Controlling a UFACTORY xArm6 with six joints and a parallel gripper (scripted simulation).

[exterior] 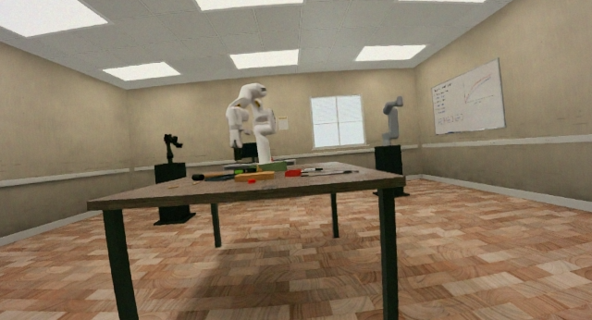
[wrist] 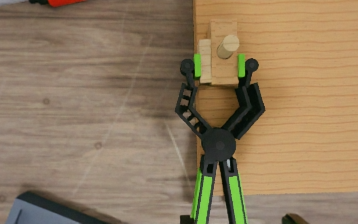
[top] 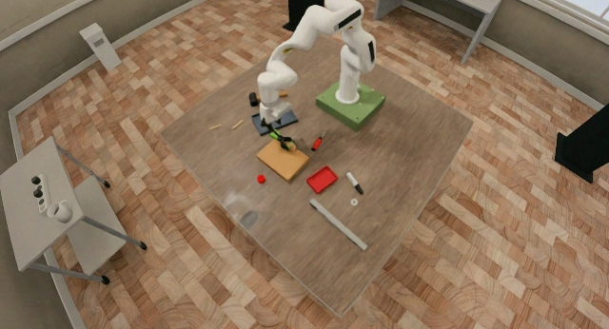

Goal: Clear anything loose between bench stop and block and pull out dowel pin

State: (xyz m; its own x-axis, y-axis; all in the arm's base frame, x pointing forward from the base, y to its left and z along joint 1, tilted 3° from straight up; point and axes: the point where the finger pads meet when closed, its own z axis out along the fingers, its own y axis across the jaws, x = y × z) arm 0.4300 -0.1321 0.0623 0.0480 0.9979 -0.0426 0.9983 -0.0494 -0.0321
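My gripper is now 1 cm short of the dowel pin, 11 cm to the right of it and 7 cm above it. The rest, counted from my hand: dark tray 9 cm behind, 10 cm to the right, 12 cm below; then tan bench board 6 cm ahead, 10 cm to the left, 11 cm below; then small wooden block 1 cm ahead, 11 cm to the left, 9 cm below.
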